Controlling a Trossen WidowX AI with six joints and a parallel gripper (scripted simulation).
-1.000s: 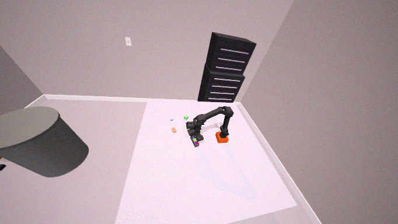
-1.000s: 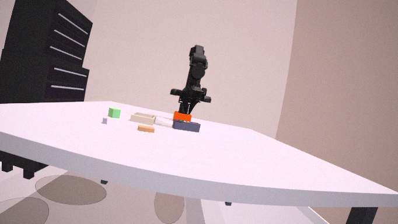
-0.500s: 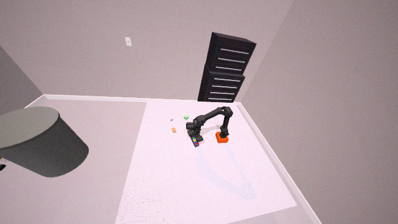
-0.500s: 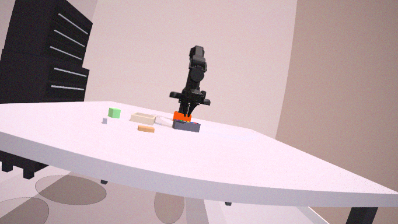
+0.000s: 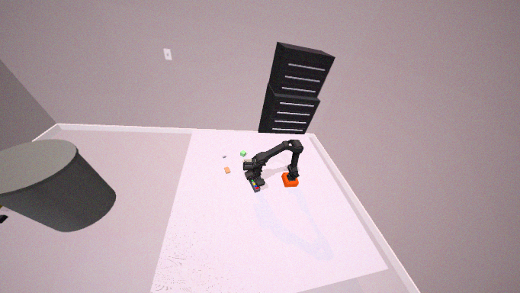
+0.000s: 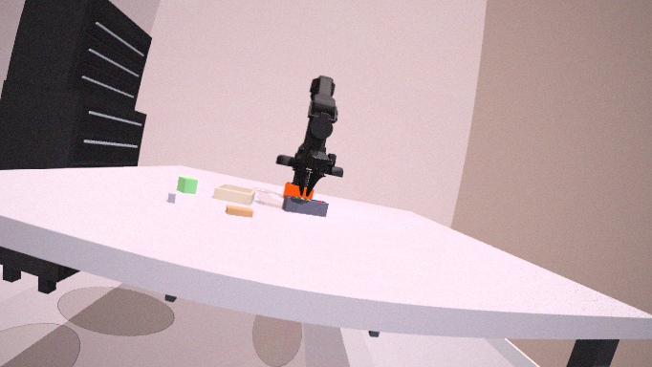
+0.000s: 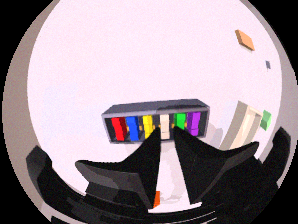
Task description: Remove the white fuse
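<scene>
My gripper tip is now 2 cm above the white fuse. The rest, counted from my gripper tip: orange block 19 cm ahead, 16 cm to the right, 4 cm below; then green cube 3 cm ahead, 32 cm to the right, 3 cm below; then beige tray 2 cm behind, 19 cm to the right, 4 cm below.
</scene>
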